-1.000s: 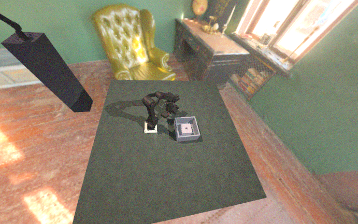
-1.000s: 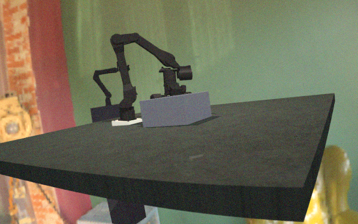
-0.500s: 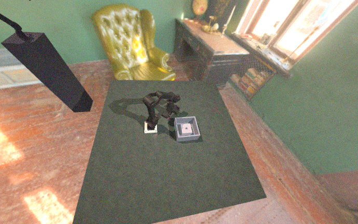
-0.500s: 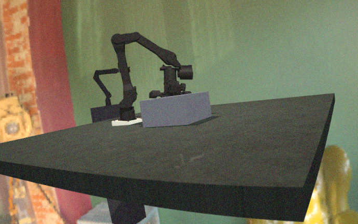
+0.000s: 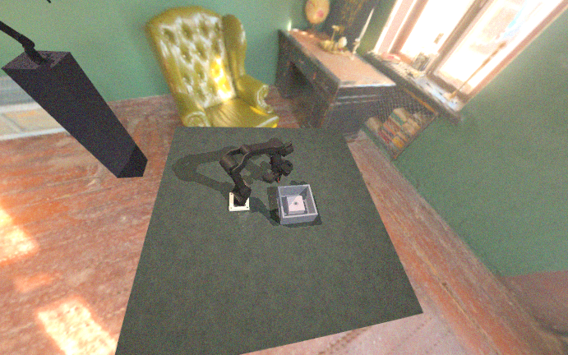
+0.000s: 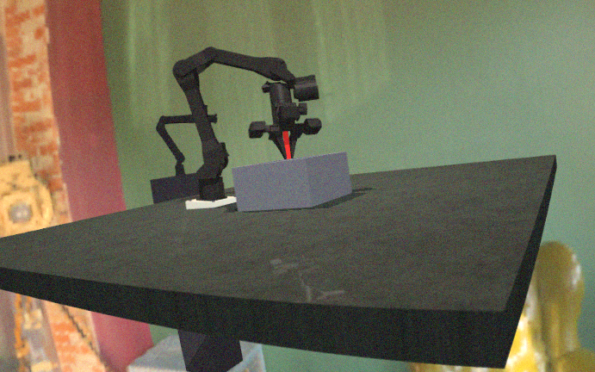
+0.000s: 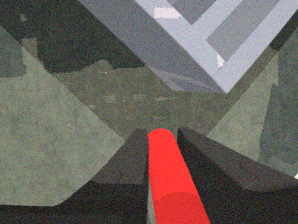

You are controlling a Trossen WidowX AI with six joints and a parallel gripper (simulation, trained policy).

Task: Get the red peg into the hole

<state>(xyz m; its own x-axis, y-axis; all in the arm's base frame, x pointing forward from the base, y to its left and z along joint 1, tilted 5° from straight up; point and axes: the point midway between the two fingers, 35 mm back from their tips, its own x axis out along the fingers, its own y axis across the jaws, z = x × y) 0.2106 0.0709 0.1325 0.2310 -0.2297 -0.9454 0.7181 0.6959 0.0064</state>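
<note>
Right now the grey box is 130 mm to the right of my gripper tip, 80 mm ahead of it and 70 mm below it. Also, from my gripper tip: red peg 30 mm above, 10 mm to the left, 10 mm behind.
</note>
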